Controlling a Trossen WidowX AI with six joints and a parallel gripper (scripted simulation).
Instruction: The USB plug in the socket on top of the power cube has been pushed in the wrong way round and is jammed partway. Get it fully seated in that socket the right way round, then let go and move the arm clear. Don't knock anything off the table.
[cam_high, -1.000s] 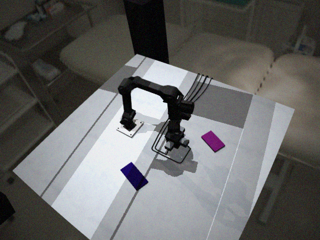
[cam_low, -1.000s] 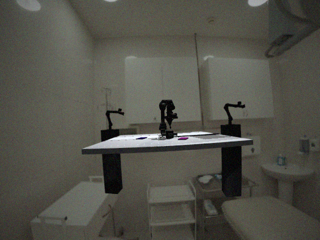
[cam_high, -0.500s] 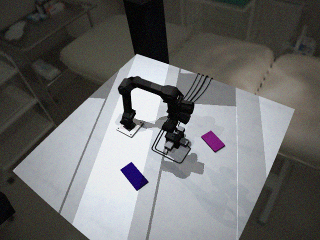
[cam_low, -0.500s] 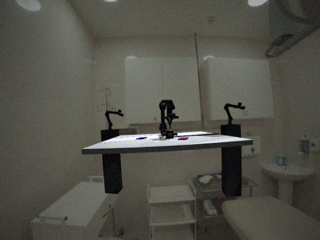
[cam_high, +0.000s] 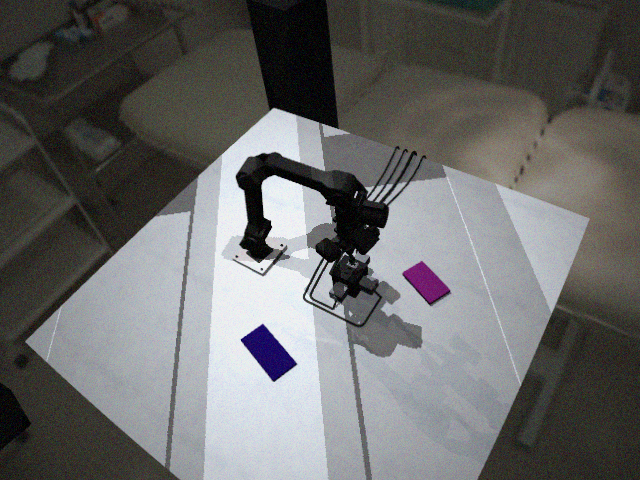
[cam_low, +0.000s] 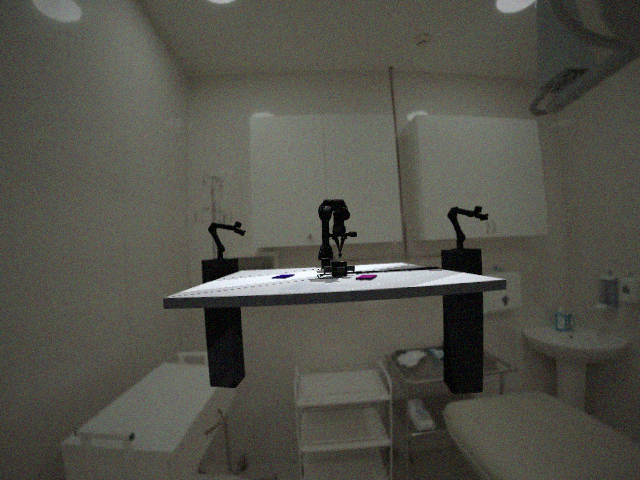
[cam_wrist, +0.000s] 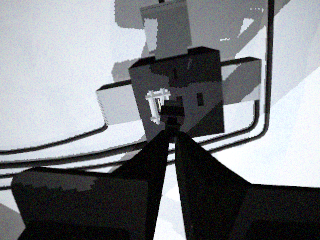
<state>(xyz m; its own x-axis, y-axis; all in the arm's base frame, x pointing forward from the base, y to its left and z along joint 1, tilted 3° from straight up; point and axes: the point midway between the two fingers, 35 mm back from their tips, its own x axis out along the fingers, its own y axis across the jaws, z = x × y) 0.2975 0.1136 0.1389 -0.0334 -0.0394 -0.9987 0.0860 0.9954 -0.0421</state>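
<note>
Right now my gripper tip is 20 mm above the dark USB plug. Round my gripper tip: magenta card: 170 mm ahead, 130 mm to the left, 130 mm below; then dark blue card: 20 mm behind, 330 mm to the right, 130 mm below.
</note>
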